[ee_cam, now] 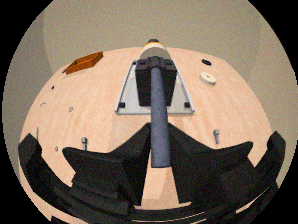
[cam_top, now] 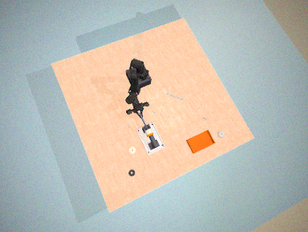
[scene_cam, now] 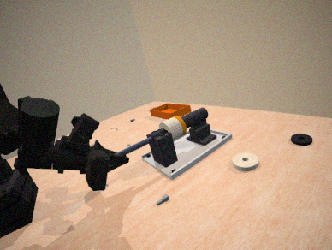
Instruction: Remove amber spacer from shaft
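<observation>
My gripper tip is now 70 mm short of the shaft and 20 mm below it. Also, from my gripper tip: cream washer (190 mm ahead, 180 mm to the right, 60 mm below); black washer (340 mm ahead, 270 mm to the right, 60 mm below); amber spacer (160 mm ahead, 10 mm to the right, 20 mm above).
</observation>
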